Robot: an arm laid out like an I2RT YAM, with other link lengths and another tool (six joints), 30 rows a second.
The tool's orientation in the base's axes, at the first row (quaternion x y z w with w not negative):
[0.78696 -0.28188 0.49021 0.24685]
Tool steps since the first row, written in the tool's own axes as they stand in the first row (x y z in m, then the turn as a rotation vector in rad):
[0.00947 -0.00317 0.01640 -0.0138 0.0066 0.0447]
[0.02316 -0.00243 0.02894 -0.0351 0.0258 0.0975]
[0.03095 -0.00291 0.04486 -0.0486 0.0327 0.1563]
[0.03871 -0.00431 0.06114 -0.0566 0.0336 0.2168]
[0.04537 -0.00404 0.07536 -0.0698 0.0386 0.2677]
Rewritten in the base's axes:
[0.01596 -0.01053 0.00175 0.0188 -0.0317 -0.0296]
[0.02832 -0.02216 0.00932 0.0313 -0.0763 -0.0678]
[0.04152 -0.03397 0.01003 0.0589 -0.1176 -0.1027]
[0.05557 -0.04536 0.01047 0.0937 -0.1569 -0.1340]
[0.06678 -0.05635 0.01091 0.1177 -0.1917 -0.1657]

